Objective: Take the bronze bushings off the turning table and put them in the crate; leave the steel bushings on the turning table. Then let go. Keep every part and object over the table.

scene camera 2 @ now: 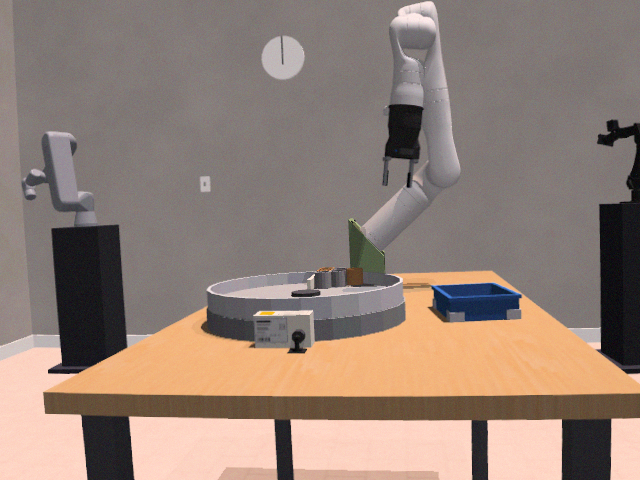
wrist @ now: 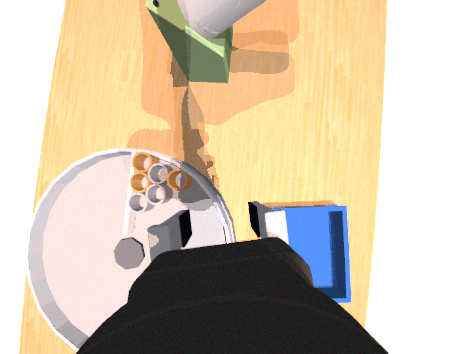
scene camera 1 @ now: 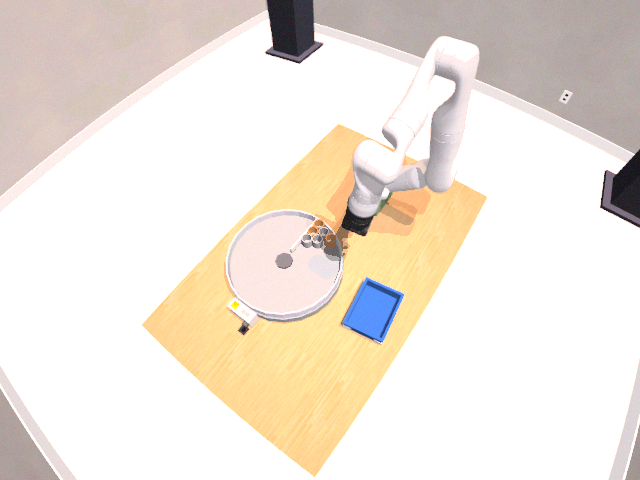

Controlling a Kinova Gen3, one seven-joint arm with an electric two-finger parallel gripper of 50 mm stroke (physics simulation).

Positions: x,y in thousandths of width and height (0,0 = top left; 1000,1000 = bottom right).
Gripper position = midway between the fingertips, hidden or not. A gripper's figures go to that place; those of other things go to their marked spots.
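Labels:
My gripper (scene camera 2: 620,389) is 135 cm from the lens, and a blue crate (scene camera 2: 746,628) is 119 cm from the lens.

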